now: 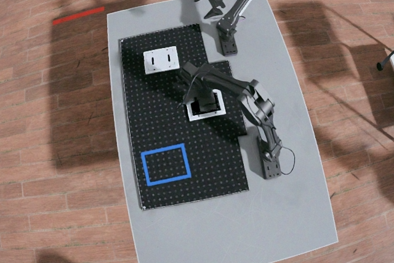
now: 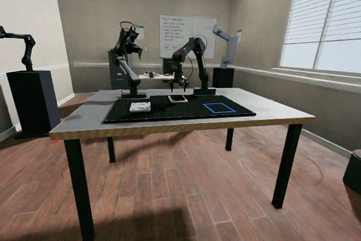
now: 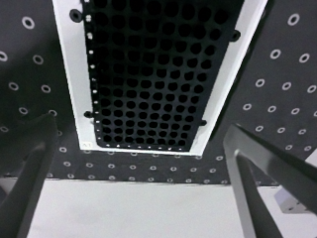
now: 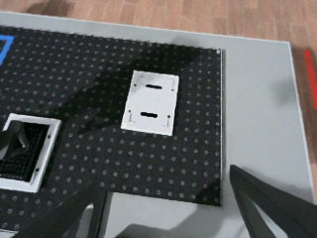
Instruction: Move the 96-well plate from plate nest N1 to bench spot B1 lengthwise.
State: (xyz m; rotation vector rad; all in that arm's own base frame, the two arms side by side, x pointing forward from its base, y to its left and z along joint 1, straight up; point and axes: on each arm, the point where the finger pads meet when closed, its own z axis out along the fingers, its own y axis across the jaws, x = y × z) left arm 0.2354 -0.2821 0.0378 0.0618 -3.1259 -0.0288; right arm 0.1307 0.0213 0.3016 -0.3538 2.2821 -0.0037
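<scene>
My left gripper is now 50 mm above the black 96-well plate.
</scene>
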